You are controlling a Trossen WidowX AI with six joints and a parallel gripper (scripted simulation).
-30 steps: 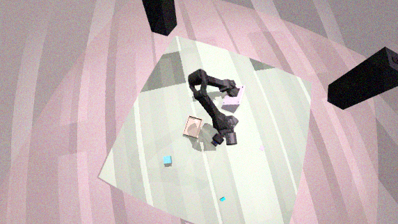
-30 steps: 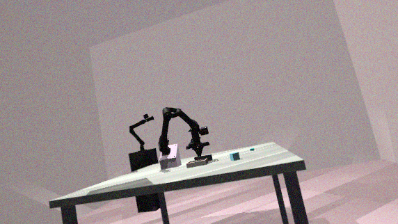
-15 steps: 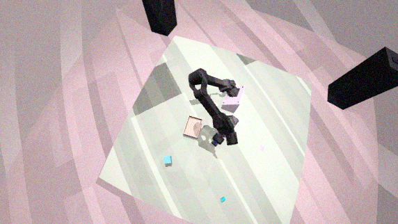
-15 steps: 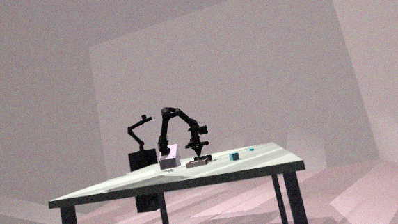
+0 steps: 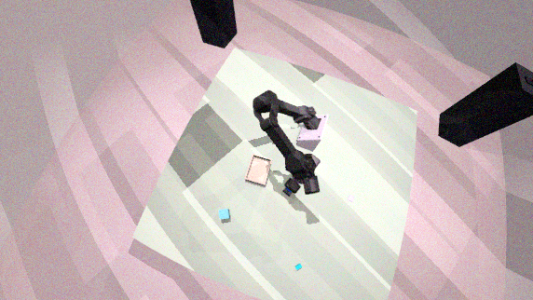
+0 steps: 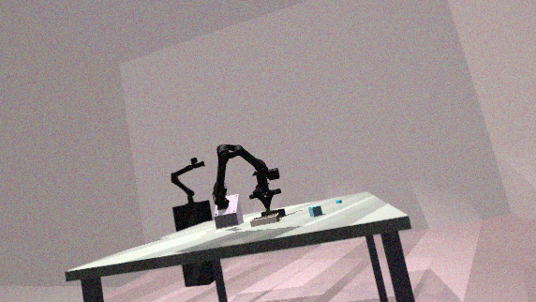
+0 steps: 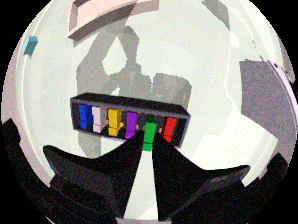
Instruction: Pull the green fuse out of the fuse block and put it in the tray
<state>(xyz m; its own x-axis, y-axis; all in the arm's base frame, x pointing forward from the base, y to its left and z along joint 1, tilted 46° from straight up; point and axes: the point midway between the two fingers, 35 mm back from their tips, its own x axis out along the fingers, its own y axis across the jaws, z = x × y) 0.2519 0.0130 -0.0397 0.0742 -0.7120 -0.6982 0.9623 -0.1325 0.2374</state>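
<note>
My gripper tip is 4 cm short of the tray, 19 cm to the left of it and 5 cm above it. The rest, counted from my gripper tip: cyan piece: 38 cm ahead, 17 cm to the left, 4 cm below; green fuse: 1 cm below; light blue cube: 31 cm ahead, 24 cm to the right, 3 cm below.
</note>
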